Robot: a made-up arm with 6 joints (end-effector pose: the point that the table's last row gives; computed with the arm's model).
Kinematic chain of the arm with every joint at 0, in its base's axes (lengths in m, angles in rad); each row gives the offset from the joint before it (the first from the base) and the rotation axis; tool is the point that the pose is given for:
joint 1: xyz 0 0 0.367 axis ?
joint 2: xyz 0 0 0 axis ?
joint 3: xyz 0 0 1.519 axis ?
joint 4: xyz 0 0 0 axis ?
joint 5: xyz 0.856 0 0 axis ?
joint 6: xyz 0 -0.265 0 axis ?
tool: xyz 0 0 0
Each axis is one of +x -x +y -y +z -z.
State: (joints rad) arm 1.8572 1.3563 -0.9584 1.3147 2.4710 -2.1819
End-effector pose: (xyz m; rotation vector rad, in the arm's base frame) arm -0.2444 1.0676 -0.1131 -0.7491 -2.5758 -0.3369
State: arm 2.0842 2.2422 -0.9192 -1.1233 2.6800 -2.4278
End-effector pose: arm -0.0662 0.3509 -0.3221 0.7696 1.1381 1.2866
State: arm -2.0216 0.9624 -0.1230 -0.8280 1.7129 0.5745
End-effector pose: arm -0.8032 -1.2479 0.3870 -0.6960 0.2081 -2.9245
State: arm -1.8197 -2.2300 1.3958 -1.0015 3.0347 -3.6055
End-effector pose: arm 0.3696 2.0339 -0.7643 1.3296 -2.1337 -0.2078
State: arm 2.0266 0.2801 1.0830 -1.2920 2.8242 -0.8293
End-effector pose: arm -0.4618 1.1076 2.2656 -2.7448 0.9287 1.0487
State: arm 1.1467 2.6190 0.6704 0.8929 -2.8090 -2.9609
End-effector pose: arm 0.4125 0.5097 -1.8210 -1.1672 -1.0900 -0.8148
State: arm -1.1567 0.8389 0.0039 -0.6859 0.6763 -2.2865
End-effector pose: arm 0.4480 -1.5291 0.6349 2.1394 -2.0472 -0.6943
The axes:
joint 1: +z
joint 2: +y
joint 3: -y
joint 4: -x
joint 5: -y
joint 6: -x

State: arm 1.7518 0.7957 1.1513 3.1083 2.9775 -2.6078
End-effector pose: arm -0.5998 1.8060 1.7363 2.3057 -1.6473 -1.1070
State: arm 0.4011 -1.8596 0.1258 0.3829 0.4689 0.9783
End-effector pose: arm -1.6454 -0.9648 0.6780 -0.3175 -2.0762 -1.2897
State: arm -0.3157 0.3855 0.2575 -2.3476 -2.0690 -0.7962
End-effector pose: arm 1.3847 -0.2569 1.4778 1.9425 1.5793 1.7273
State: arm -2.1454 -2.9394 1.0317 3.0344 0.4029 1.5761
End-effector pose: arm 0.6897 0.5805 -1.7716 -1.5545 -0.3886 1.0703
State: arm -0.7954 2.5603 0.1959 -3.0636 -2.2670 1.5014
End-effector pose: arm 0.3352 0.0354 -1.4881 1.6445 -0.5549 -0.6272
